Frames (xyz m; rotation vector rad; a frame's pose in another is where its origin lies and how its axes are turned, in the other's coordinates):
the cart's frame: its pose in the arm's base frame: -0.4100 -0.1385 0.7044 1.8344 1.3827 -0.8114
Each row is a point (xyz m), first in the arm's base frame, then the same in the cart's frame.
Working: the arm's base frame: its pose in the cart's frame: 0.7419 0.2610 0.2547 -1.8344 -1.3827 0.8114

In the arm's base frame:
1: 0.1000 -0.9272 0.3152
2: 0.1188 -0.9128 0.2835
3: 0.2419 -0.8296 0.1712
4: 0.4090 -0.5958 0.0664
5: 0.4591 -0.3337 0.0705
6: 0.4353 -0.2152 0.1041
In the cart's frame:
1: 0.0127 0.5866 0.8303
2: 0.0506 0.5971 0.8350
3: 0.2154 0.6828 0.8212
4: 0.4654 0.7830 0.6762
5: 0.6147 0.7813 0.4550
6: 0.6454 0.7405 0.3404

